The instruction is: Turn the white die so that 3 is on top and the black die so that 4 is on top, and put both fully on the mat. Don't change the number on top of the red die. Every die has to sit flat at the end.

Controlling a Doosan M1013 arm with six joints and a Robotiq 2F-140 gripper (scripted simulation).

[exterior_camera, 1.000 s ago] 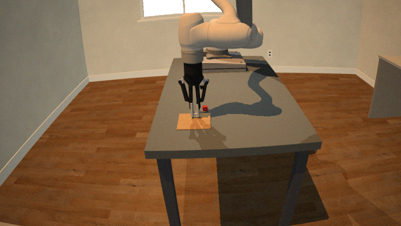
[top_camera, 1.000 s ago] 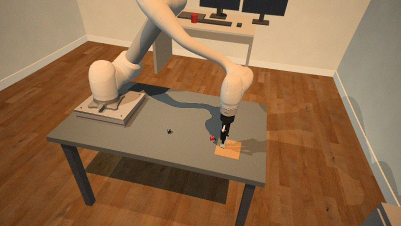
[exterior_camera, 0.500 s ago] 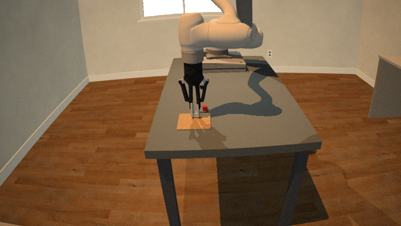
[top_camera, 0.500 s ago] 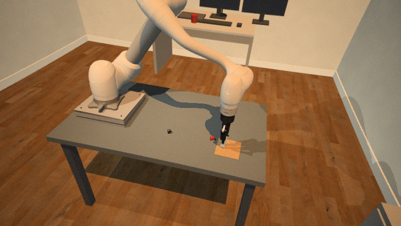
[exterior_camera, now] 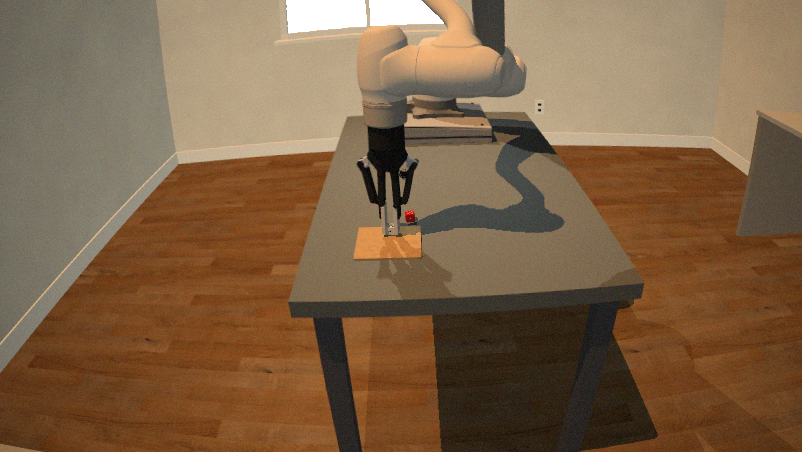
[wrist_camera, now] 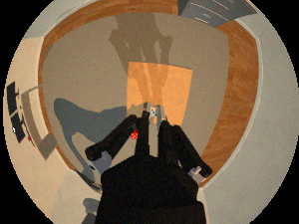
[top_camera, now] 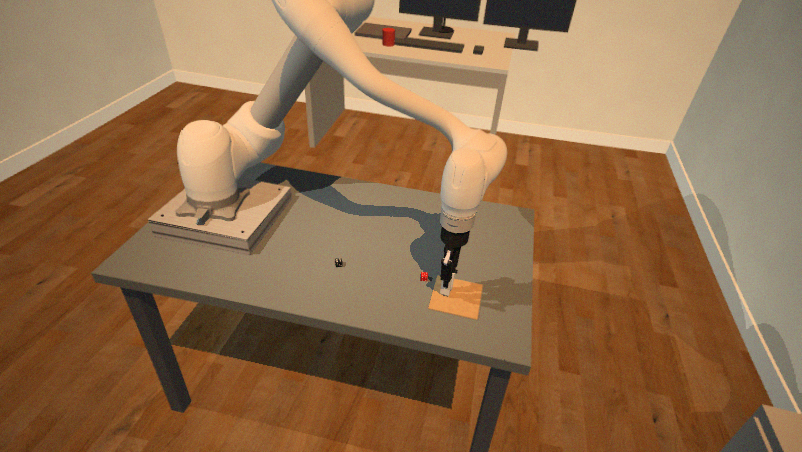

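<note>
The white die lies 3 cm below my hand. From my hand the other things lie so: orange mat (4 cm below, 3 cm ahead, 1 cm to the right); then black die (33 cm behind, 9 cm to the left, 3 cm below); then red die (7 cm behind, 5 cm to the left, 3 cm below).
</note>
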